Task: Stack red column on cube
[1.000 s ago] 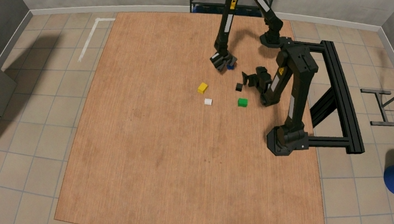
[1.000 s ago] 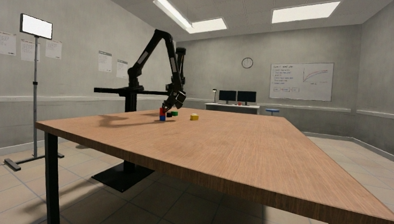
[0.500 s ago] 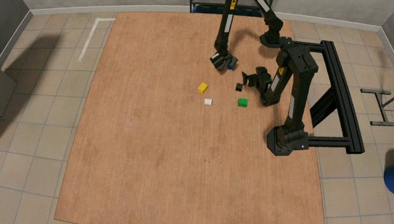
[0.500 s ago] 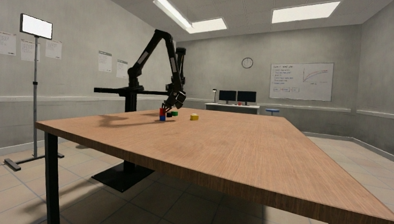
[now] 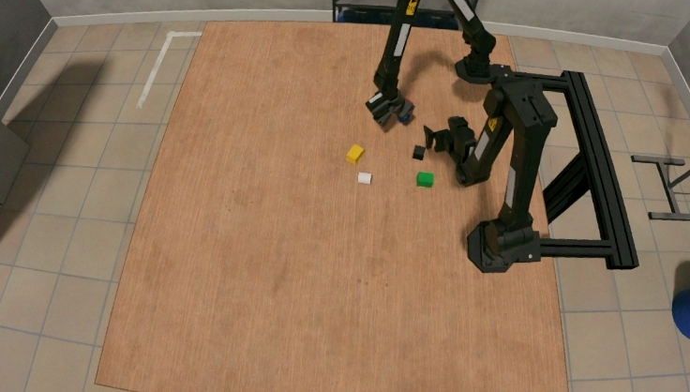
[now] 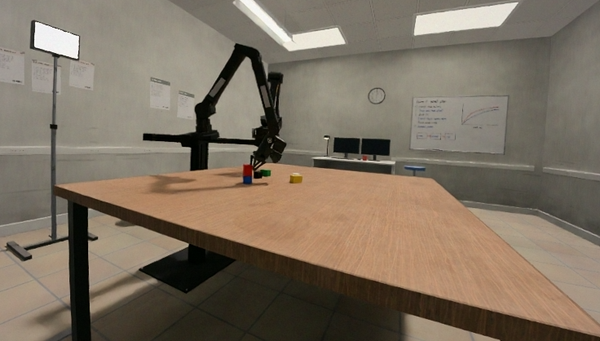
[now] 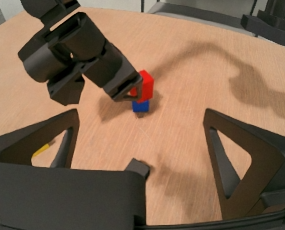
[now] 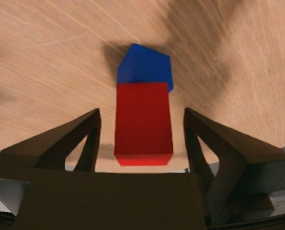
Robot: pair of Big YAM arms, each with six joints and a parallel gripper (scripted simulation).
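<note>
Now: right hand 2 cm to the left of the red column, 2 cm past it and 1 cm above it. Also, from my right hand: black cube (16 cm to the left, 8 cm behind, 6 cm below); then yellow block (19 cm to the left, 17 cm ahead, 6 cm below); then blue cube (6 cm below, 2 cm to the right, 1 cm behind).
</note>
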